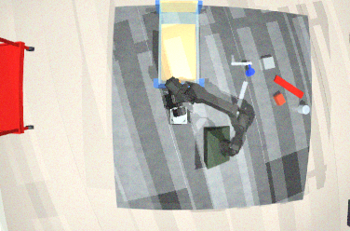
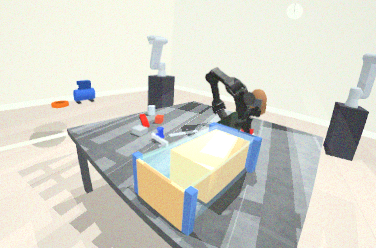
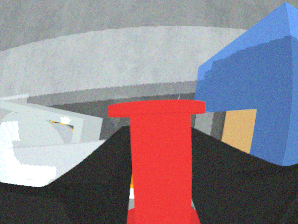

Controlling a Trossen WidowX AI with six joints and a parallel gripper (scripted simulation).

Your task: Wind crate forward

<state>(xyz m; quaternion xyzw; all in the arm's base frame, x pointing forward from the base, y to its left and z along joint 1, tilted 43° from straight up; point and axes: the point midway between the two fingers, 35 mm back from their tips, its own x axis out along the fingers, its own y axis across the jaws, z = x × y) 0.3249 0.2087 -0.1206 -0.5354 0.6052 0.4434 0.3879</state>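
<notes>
My gripper tip is 4 cm past the winch handle with red grip, 2 cm to the left of it and 3 cm above it. Also, from my gripper tip: blue frame: 6 cm ahead, 6 cm to the right, 3 cm below; white winch: 11 cm behind, 4 cm to the right, 10 cm below; clear-panelled cubby: 30 cm ahead, 10 cm to the right, 2 cm below.
</notes>
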